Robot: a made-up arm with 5 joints. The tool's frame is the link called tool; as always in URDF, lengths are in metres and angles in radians. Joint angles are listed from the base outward.
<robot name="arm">
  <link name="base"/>
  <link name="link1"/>
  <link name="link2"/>
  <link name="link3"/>
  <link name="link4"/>
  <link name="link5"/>
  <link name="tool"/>
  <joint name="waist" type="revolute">
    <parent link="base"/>
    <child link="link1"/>
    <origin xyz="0 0 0.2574" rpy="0 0 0"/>
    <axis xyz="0 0 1"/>
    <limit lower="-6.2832" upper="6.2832"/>
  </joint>
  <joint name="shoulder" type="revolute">
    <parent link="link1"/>
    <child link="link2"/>
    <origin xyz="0 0 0" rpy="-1.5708 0 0"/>
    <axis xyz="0 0 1"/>
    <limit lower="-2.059" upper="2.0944"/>
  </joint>
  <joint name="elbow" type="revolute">
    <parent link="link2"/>
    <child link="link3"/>
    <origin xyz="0.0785 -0.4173 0" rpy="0 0 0"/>
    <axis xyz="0 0 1"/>
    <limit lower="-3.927" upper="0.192"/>
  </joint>
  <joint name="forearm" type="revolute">
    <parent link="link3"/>
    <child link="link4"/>
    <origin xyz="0.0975 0.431 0" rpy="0 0 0"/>
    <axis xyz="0 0 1"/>
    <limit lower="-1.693" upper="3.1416"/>
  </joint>
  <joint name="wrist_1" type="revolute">
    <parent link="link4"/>
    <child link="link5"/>
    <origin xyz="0.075 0.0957 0" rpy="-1.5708 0 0"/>
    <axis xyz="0 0 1"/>
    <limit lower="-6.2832" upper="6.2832"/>
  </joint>
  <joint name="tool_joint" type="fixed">
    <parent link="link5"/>
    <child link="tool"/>
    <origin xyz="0 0 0" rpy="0 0 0"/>
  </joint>
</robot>
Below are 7 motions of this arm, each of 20 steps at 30 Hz.
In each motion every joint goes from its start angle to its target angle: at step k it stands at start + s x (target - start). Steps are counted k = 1, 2, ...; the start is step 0. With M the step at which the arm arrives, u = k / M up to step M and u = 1 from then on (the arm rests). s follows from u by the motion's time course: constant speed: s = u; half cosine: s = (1 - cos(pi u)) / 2; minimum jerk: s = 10 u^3 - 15 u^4 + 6 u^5.
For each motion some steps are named. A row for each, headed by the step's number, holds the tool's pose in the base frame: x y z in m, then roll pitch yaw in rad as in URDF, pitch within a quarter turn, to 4 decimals.
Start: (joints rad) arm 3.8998 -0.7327 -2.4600 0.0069 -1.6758
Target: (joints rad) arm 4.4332 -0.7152 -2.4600 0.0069 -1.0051
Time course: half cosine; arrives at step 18
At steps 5, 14, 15, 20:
5: 0.2738 0.3139 1.1392 -0.0411 0.0006 -0.7025
14: 0.1359 0.3822 1.1442 -0.0254 0.0135 0.1455
15: 0.1254 0.3850 1.1446 -0.0242 0.0139 0.2057
20: 0.1113 0.3882 1.1451 -0.0225 0.0143 0.2863

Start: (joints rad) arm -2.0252 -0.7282 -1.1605 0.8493 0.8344
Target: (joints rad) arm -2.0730 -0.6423 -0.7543 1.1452 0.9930
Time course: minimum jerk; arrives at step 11
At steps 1, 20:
1: -0.1236 -0.2527 0.8629 -2.2467 -0.6146 3.1200
20: -0.1688 -0.3074 0.5859 -2.9297 -0.1363 -3.0805

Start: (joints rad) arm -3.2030 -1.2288 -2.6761 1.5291 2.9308
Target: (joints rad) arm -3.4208 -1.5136 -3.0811 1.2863 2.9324
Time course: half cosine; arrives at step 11
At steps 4, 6, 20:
4: 0.8075 -0.1015 0.7252 -0.1118 0.4814 2.7787
6: 0.8662 -0.1628 0.6034 -0.0494 0.2279 2.7402
20: 0.9050 -0.2595 0.3953 0.0350 -0.1631 2.6503

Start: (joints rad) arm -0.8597 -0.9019 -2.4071 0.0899 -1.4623
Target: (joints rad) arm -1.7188 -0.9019 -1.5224 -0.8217 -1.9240
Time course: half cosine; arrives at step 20
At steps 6, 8, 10, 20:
6: -0.2303 0.3894 1.0993 -0.0830 0.0011 0.5473
8: -0.1606 0.3651 1.1069 -0.0867 -0.0044 0.3635
10: -0.0942 0.3256 1.1075 -0.0903 -0.0111 0.1597
20: 0.0226 0.1517 1.0540 -0.0980 -0.0361 -0.4994

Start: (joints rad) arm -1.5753 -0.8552 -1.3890 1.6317 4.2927
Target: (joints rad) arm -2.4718 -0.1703 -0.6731 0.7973 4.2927
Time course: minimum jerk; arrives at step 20
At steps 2, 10, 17, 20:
2: -0.0016 -0.1349 0.8979 2.5758 0.2348 0.3390
10: -0.1746 -0.3589 0.6791 2.8391 0.1322 -0.0532
17: -0.3645 -0.3031 0.3919 3.0857 0.0249 -0.4582
20: -0.3706 -0.2935 0.3761 3.0995 0.0188 -0.4817

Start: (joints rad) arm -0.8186 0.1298 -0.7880 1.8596 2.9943
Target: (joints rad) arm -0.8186 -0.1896 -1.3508 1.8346 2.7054
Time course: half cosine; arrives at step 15
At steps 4, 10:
4: 0.3024 -0.3232 0.3260 2.8148 -1.0191 2.7018
10: 0.3358 -0.3588 0.5479 2.9401 -0.4838 2.7368

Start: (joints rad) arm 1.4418 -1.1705 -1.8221 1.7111 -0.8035
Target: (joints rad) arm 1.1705 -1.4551 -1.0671 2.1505 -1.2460
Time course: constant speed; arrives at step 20
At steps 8, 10, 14, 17, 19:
8: -0.0485 -0.2002 0.8910 2.3152 -0.4578 2.5174
10: -0.0500 -0.1845 0.8662 2.3935 -0.3920 2.4865
14: -0.0514 -0.1557 0.8137 2.5482 -0.2687 2.4477
17: -0.0514 -0.1366 0.7722 2.6661 -0.1866 2.4362
19: -0.0509 -0.1251 0.7436 2.7467 -0.1382 2.4356

